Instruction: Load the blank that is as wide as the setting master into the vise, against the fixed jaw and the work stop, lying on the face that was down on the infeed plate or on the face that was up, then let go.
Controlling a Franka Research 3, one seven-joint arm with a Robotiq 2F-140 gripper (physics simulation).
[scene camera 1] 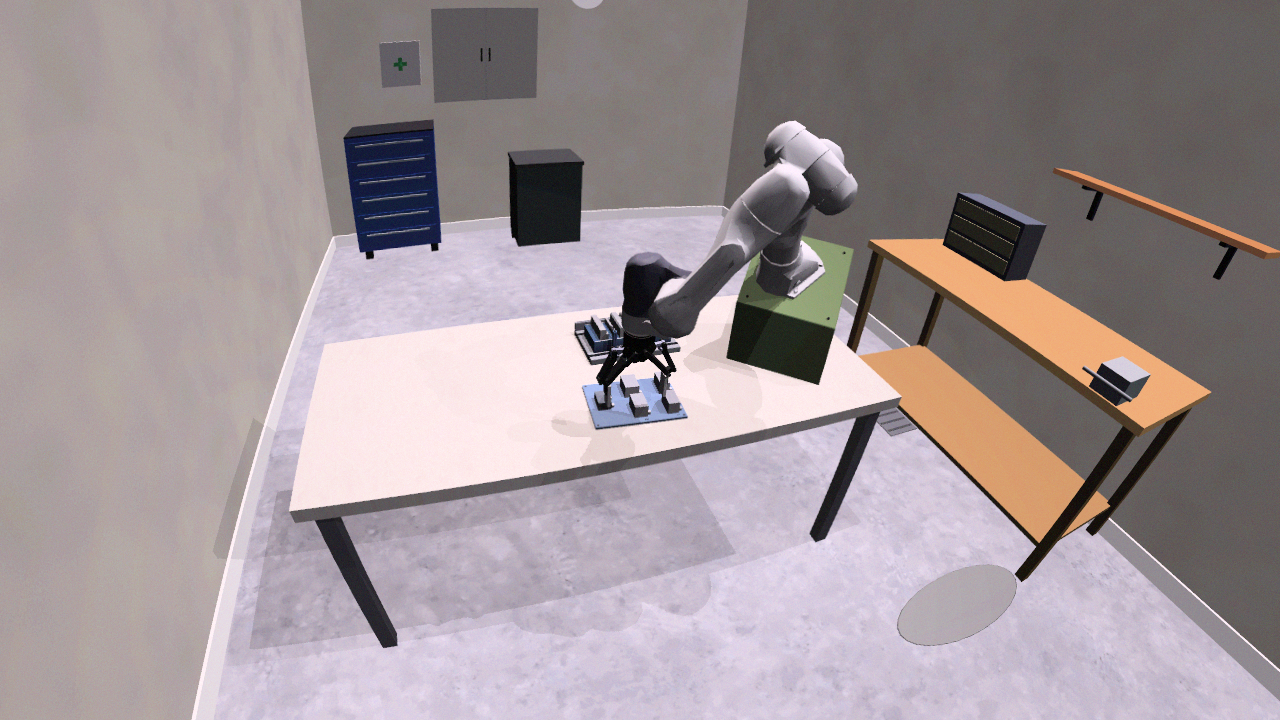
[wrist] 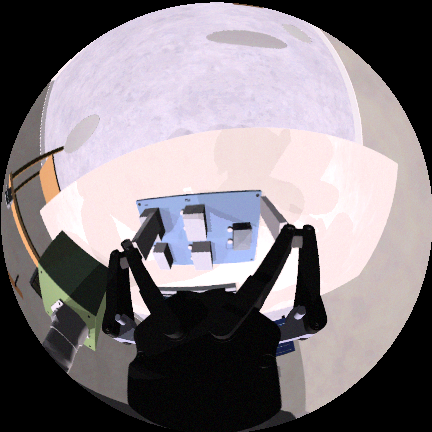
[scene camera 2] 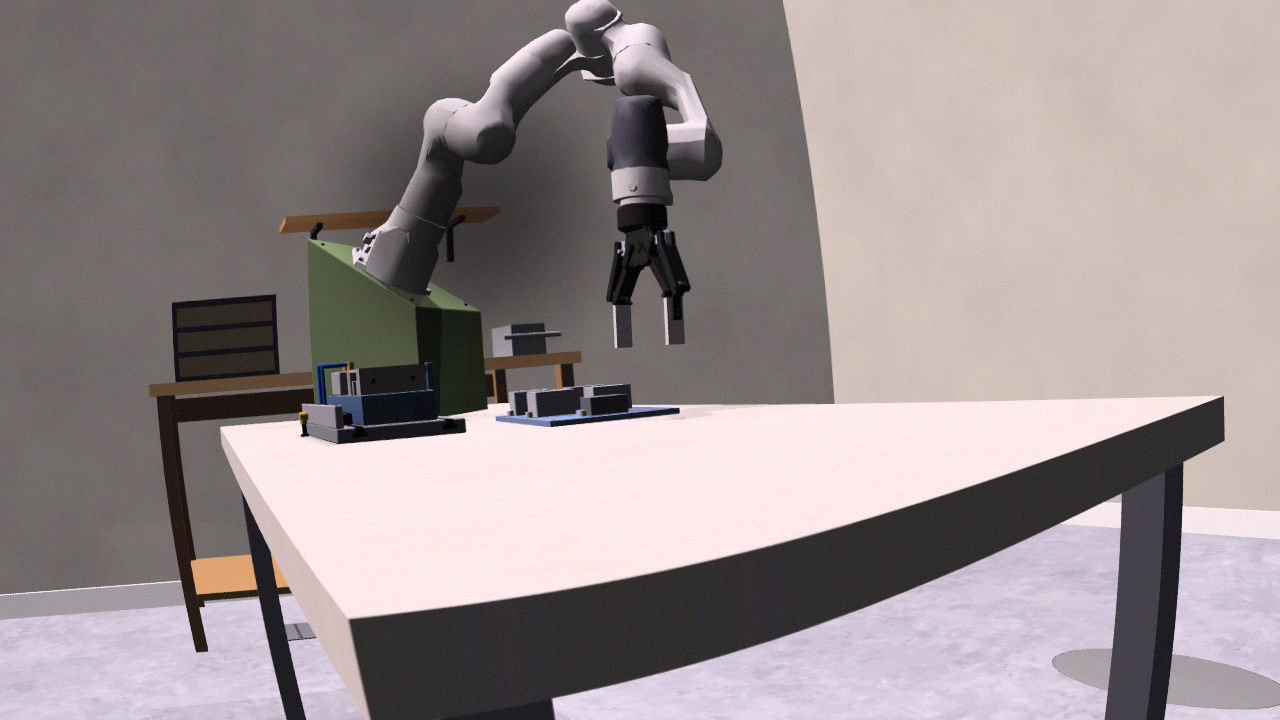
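My gripper (scene camera 1: 636, 394) (scene camera 2: 648, 335) (wrist: 206, 212) is open and empty, pointing down above the blue infeed plate (scene camera 1: 617, 417) (scene camera 2: 550, 422) (wrist: 225, 210). Several grey blanks stand on the plate. In the wrist view, one blank (wrist: 195, 222) is between the fingers' lines, another (wrist: 242, 237) is at the right, and two more (wrist: 161, 256) (wrist: 202, 256) are in the lower row. A further one at upper left is partly hidden by the left finger. The vise (scene camera 1: 595, 342) (scene camera 2: 393, 407) is at the table's back, mostly hidden in the wrist view. I cannot tell which part is the setting master.
The white table (scene camera 1: 429, 420) (scene camera 2: 716, 483) (wrist: 350, 200) carries the plate and vise. The green robot pedestal (scene camera 1: 774, 335) (scene camera 2: 366, 331) (wrist: 75, 270) stands at its robot-side end. An orange-topped workbench (scene camera 1: 1056, 317) is farther right in scene camera 1.
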